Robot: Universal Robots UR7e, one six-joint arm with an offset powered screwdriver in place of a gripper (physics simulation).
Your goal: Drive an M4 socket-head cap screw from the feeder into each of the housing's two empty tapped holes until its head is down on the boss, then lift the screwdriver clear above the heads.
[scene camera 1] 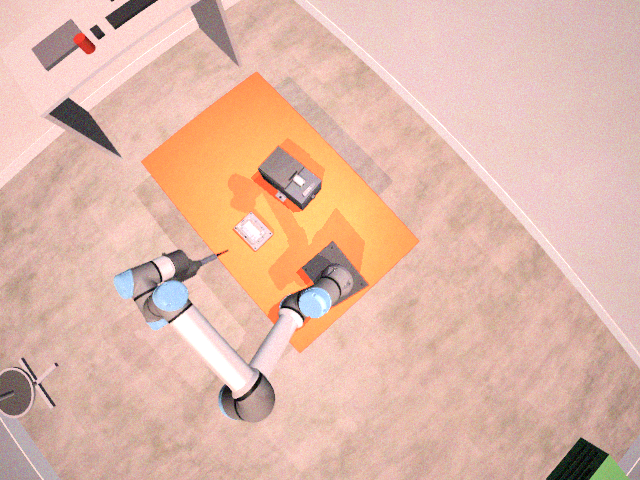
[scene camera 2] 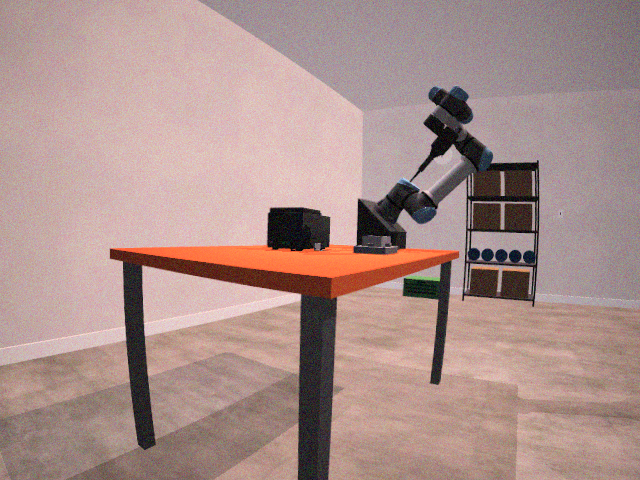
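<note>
My screwdriver (scene camera 1: 206, 259) (scene camera 2: 427, 163) is held high and tilted. In scene camera 1 its thin reddish tip shows near the table's left edge, to the lower left of the housing; in scene camera 2 it stands well above the table height. Whether a screw is on the tip is too small to tell. The housing (scene camera 1: 252, 231) (scene camera 2: 375, 244), a light rectangular part with a raised middle, lies on the orange table (scene camera 1: 206, 155) (scene camera 2: 222, 263). Small dark spots show at its corners; which holes are empty cannot be told. The dark box-shaped screw feeder (scene camera 1: 289, 177) (scene camera 2: 298, 228) stands apart from the housing.
The arm's dark base plate (scene camera 1: 328, 254) and wedge-shaped mount (scene camera 2: 373, 225) stand on the table. A shelf rack (scene camera 2: 503, 198) and a green box (scene camera 2: 421, 287) (scene camera 1: 610, 469) stand on the floor beyond. A stool (scene camera 1: 15, 392) is at the lower left.
</note>
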